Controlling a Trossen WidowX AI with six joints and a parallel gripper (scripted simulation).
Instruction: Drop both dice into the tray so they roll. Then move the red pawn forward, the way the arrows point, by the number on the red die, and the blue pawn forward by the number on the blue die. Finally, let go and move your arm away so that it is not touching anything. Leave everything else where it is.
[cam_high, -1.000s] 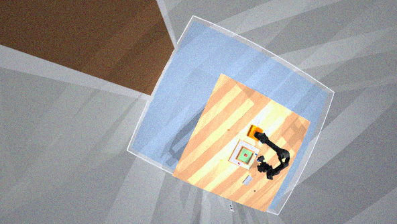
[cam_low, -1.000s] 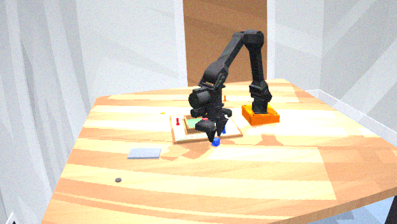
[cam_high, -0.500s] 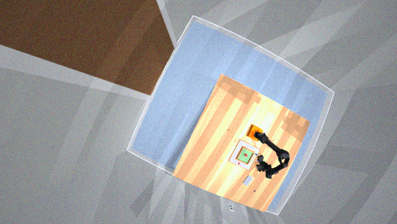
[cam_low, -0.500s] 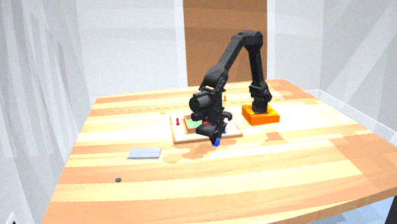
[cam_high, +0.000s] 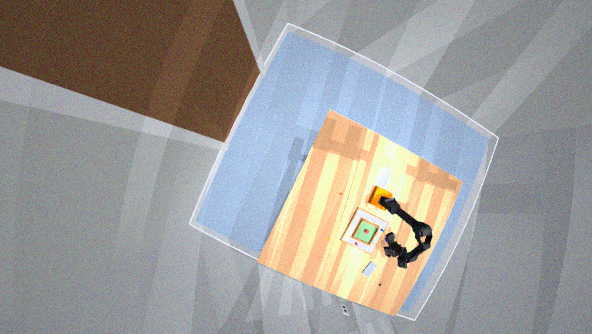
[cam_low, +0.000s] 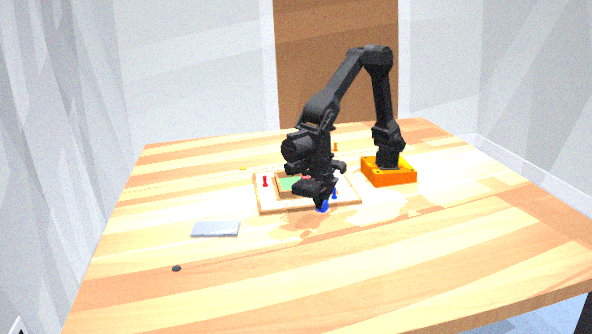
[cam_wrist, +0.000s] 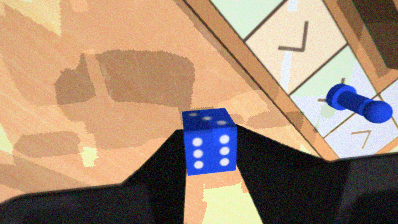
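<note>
Now: the red pawn 200 mm to the right of my gripper tip and 140 mm ahead of it. Round my gripper tip: blue pawn 80 mm to the right, 50 mm behind; small dark disc 350 mm ahead, 200 mm to the left, 20 mm below; grey-blue card 280 mm ahead, 30 mm to the left, 20 mm below.
</note>
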